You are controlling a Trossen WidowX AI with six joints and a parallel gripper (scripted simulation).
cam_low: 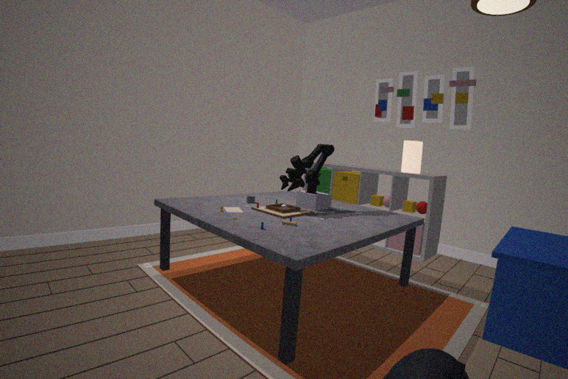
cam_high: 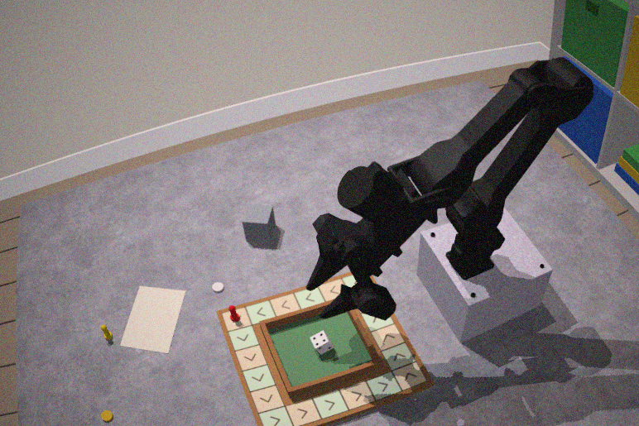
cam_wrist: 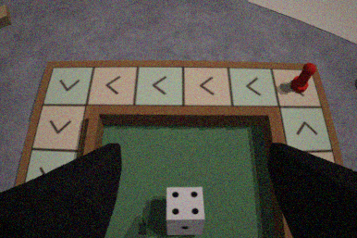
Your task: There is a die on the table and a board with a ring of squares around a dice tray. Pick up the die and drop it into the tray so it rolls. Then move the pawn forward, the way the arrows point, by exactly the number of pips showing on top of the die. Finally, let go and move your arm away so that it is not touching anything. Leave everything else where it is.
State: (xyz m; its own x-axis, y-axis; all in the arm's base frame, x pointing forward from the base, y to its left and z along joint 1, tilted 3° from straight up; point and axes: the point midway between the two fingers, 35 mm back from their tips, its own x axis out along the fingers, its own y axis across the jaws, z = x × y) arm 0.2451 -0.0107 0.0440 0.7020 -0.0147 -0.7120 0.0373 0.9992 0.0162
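My gripper tip is 120 mm to the left of the red pawn, 110 mm short of it and 110 mm above it. Round my gripper tip: white die 100 mm below, 10 mm behind; green dice tray 130 mm below; green pawn 210 mm to the right, 150 mm behind, 120 mm below.
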